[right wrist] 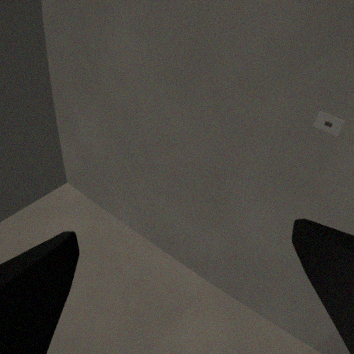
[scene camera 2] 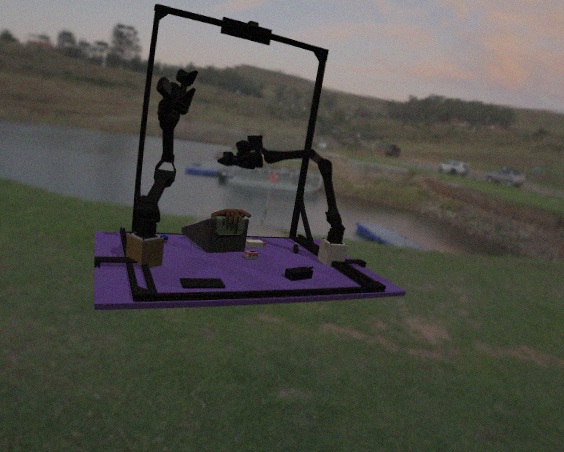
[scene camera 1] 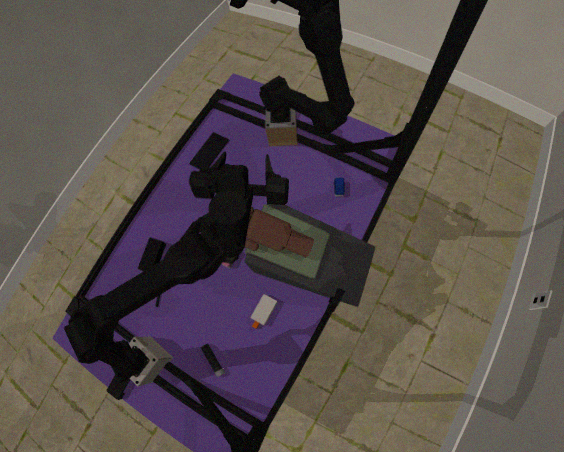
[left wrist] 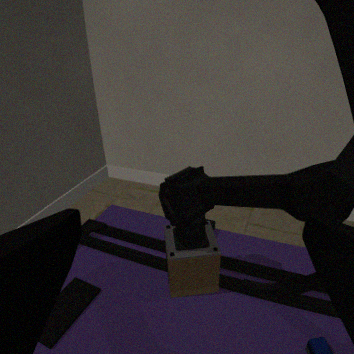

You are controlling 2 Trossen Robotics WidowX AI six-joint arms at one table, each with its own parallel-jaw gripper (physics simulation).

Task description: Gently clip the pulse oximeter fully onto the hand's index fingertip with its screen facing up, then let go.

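Pixels of known places: left gripper, fingertip midpoint: point(scene camera 2: 224, 162) point(scene camera 1: 246, 154) point(left wrist: 194, 223); right gripper, fingertip midpoint: point(right wrist: 186, 236) point(scene camera 2: 195, 79); left arm's base, origin of the base link: point(scene camera 2: 334, 241) point(scene camera 1: 135, 361); right arm's base, origin of the base link: point(scene camera 2: 145, 235) point(scene camera 1: 280, 114) point(left wrist: 190, 237).
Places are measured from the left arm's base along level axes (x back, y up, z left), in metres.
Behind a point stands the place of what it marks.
A brown hand point(scene camera 1: 270, 230) {x -0.511, y 0.083, z -0.103 m} point(scene camera 2: 230, 215) {x -0.508, y 0.073, z -0.046 m} lies on a green pad on a dark wedge-shaped stand point(scene camera 1: 352, 265) {x -0.590, y -0.059, z -0.322 m} point(scene camera 2: 202, 237) {x -0.611, y -0.054, z -0.104 m}. My left arm hides its fingertips in scene camera 1. A small pink-and-white piece point(scene camera 1: 226, 264) {x -0.378, y -0.074, z -0.014 m} point(scene camera 2: 251, 254) {x -0.404, y -0.082, z 0.014 m}, probably the pulse oximeter, lies on the purple mat by the stand's finger end, mostly hidden by that arm in scene camera 1. Its screen cannot be made out. My left gripper point(scene camera 1: 244, 159) {x -0.570, y 0.304, z -0.027 m} is open and empty, high above the mat. My right gripper point(right wrist: 186, 236) {x -0.745, y 0.599, z 0.140 m} is open and empty, raised high, far from the hand.
A white block with an orange tip point(scene camera 1: 264, 309) {x -0.340, y -0.077, z -0.188 m}, a dark cylinder point(scene camera 1: 212, 358) {x -0.133, y -0.081, z -0.152 m}, a blue item point(scene camera 1: 339, 186) {x -0.785, y -0.072, z -0.150 m}, a black box point(scene camera 1: 152, 254) {x -0.256, y -0.071, z 0.205 m} point(scene camera 2: 299, 273) {x -0.260, y -0.075, z 0.242 m} and a black flat slab point(scene camera 1: 209, 150) {x -0.659, y -0.097, z 0.312 m} point(scene camera 2: 202, 283) {x -0.658, y -0.097, z 0.323 m} lie around the mat. Black frame bars border it, with upright posts.
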